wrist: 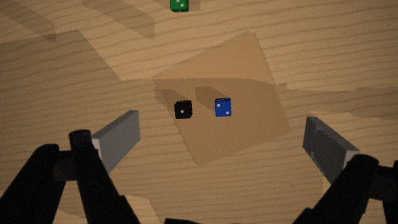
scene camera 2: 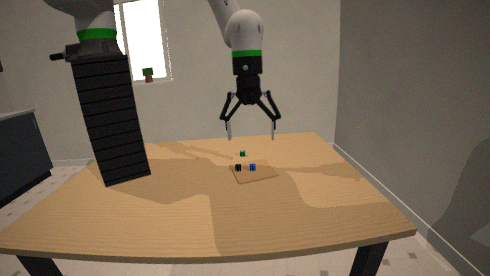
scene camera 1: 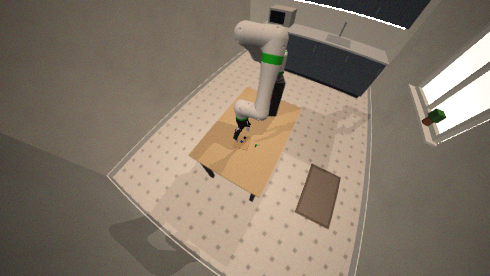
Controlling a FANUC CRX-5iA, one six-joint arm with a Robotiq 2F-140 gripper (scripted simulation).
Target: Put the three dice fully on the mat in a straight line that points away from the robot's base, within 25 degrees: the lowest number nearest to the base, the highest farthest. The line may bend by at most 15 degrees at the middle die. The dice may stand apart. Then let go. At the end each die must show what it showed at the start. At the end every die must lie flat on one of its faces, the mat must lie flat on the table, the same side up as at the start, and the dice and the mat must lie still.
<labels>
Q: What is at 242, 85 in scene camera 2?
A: My gripper.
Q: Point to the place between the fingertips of my gripper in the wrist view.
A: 219, 128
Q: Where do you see a small tan mat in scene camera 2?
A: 263, 170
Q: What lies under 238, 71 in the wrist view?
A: A small tan mat.
</labels>
